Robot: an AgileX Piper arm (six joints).
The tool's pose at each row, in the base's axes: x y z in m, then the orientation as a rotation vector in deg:
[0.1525, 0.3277, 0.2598, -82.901, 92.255, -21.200]
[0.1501, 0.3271, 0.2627, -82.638, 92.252, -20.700]
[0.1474, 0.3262, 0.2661, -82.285, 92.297, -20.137]
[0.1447, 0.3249, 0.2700, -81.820, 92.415, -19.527]
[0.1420, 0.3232, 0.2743, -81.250, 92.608, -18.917]
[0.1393, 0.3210, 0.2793, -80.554, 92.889, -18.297]
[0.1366, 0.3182, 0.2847, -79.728, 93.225, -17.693]
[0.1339, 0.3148, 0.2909, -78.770, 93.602, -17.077]
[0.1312, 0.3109, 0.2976, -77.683, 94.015, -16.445]
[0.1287, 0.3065, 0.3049, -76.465, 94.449, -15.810]
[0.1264, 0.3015, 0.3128, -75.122, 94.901, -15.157]
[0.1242, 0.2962, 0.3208, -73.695, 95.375, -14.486]
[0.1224, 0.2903, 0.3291, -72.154, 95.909, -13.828]
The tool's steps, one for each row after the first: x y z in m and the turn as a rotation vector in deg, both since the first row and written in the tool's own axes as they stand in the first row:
[-0.0009, -0.0008, -0.0036, -0.060, -0.327, 0.350]
[-0.0018, -0.0018, -0.0078, -0.113, -0.670, 0.798]
[-0.0025, -0.0033, -0.0125, -0.149, -1.006, 1.361]
[-0.0031, -0.0052, -0.0174, -0.152, -1.306, 2.018]
[-0.0035, -0.0077, -0.0230, -0.120, -1.568, 2.791]
[-0.0035, -0.0107, -0.0289, -0.025, -1.802, 3.659]
[-0.0033, -0.0144, -0.0355, 0.127, -2.032, 4.629]
[-0.0028, -0.0187, -0.0425, 0.332, -2.261, 5.701]
[-0.0022, -0.0236, -0.0499, 0.604, -2.492, 6.864]
[-0.0012, -0.0293, -0.0576, 0.931, -2.732, 8.121]
[0.0000, -0.0351, -0.0654, 1.284, -2.970, 9.448]
[0.0017, -0.0416, -0.0733, 1.680, -3.165, 10.868]

